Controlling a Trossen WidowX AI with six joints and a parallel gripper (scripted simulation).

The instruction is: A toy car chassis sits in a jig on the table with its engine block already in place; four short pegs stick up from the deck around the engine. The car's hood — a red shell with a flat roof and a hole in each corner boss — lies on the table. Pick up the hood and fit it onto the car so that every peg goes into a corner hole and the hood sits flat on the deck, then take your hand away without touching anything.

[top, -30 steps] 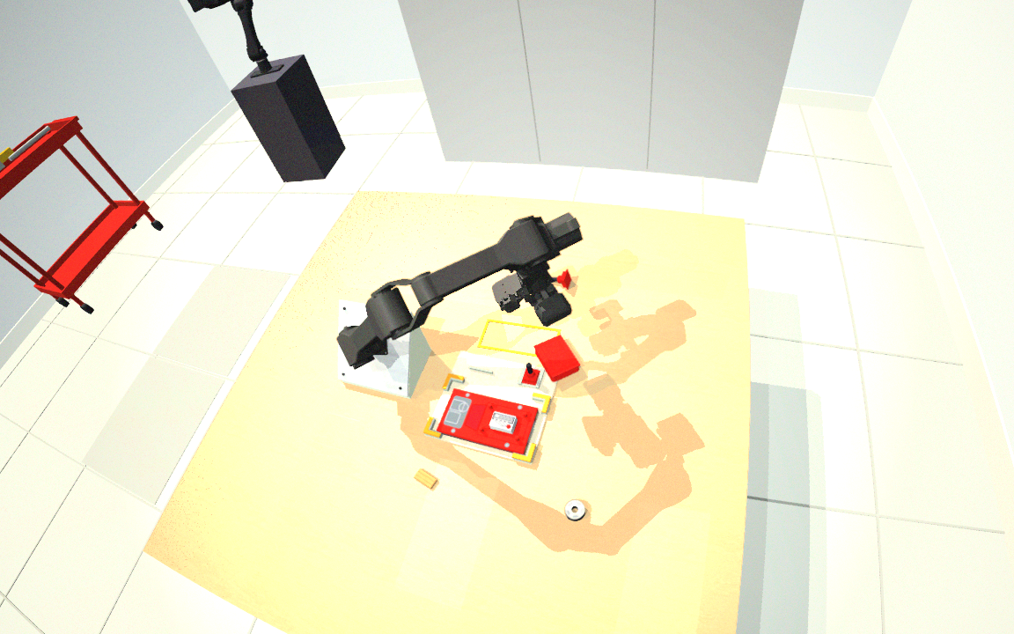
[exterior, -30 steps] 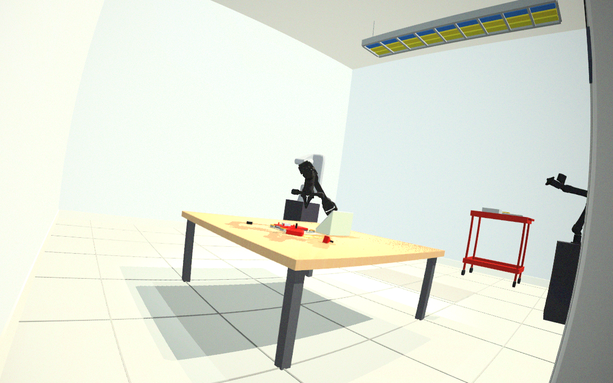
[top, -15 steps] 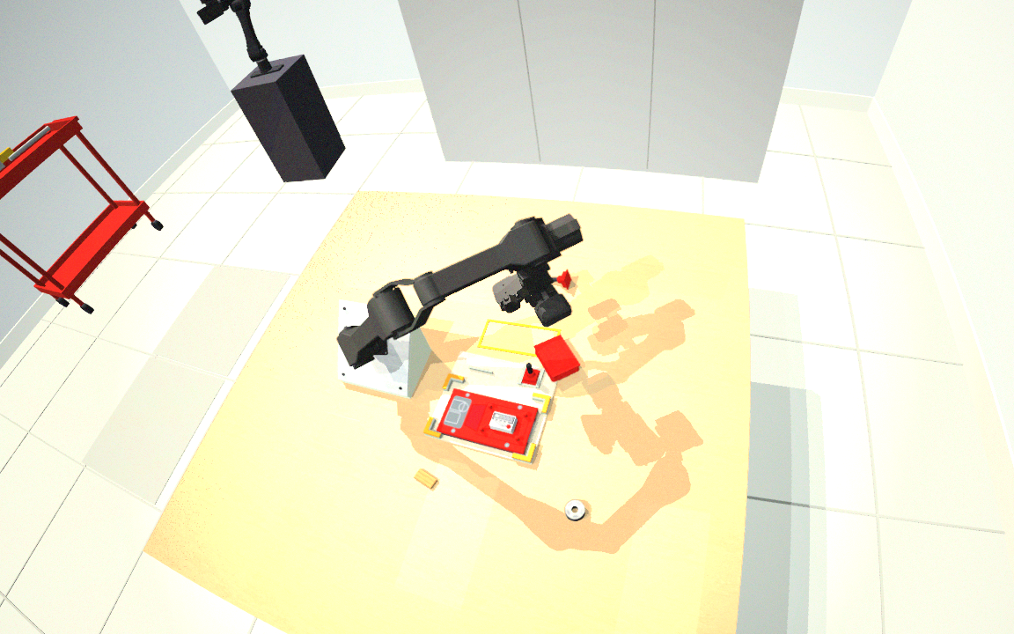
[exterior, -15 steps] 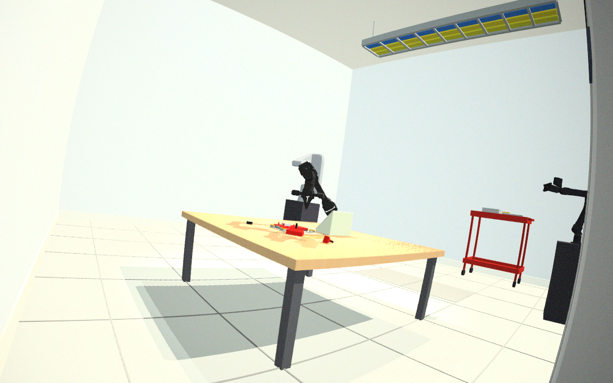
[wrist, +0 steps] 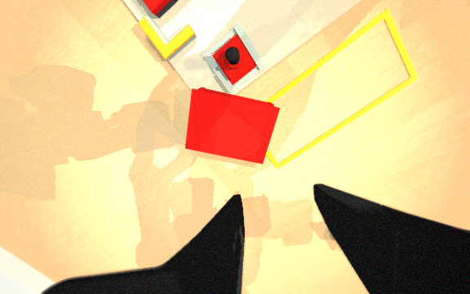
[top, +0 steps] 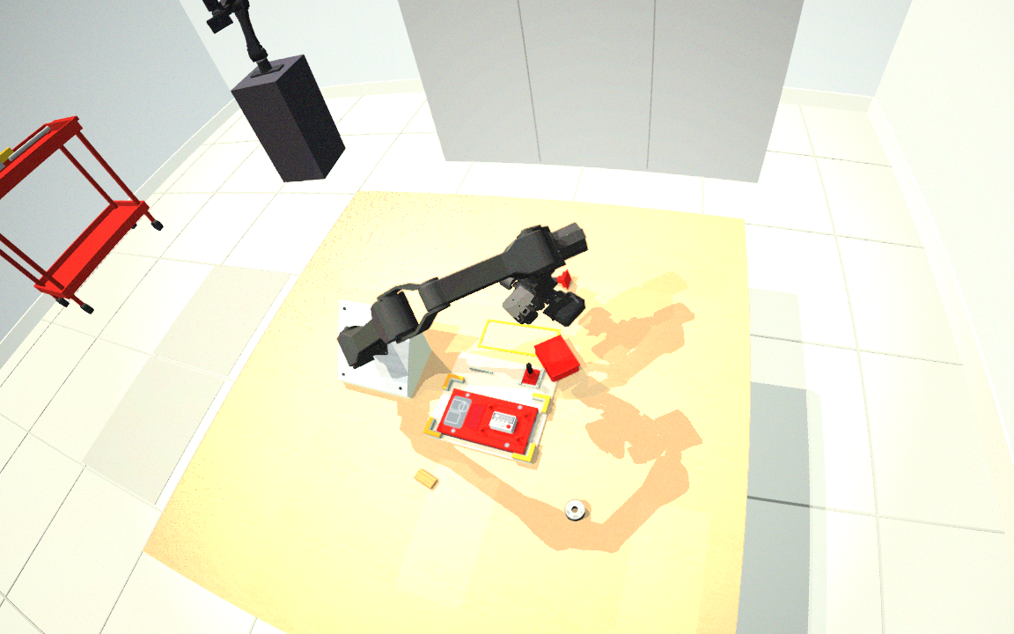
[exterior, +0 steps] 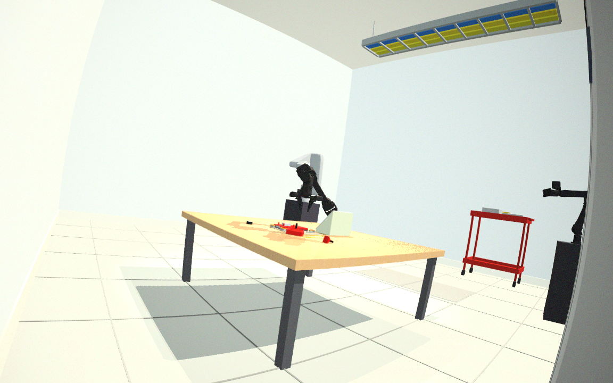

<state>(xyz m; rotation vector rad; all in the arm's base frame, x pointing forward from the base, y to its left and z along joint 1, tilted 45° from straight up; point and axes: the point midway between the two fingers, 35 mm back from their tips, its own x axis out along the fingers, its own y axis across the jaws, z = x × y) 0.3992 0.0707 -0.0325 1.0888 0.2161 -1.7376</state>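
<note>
The red hood is 12 cm below my gripper tip, 3 cm to the right of it and 2 cm ahead of it. The rest, counted from my gripper tip: jig 17 cm to the right, 13 cm below, 11 cm behind; tan block 35 cm to the right, 22 cm behind, 14 cm below.
</note>
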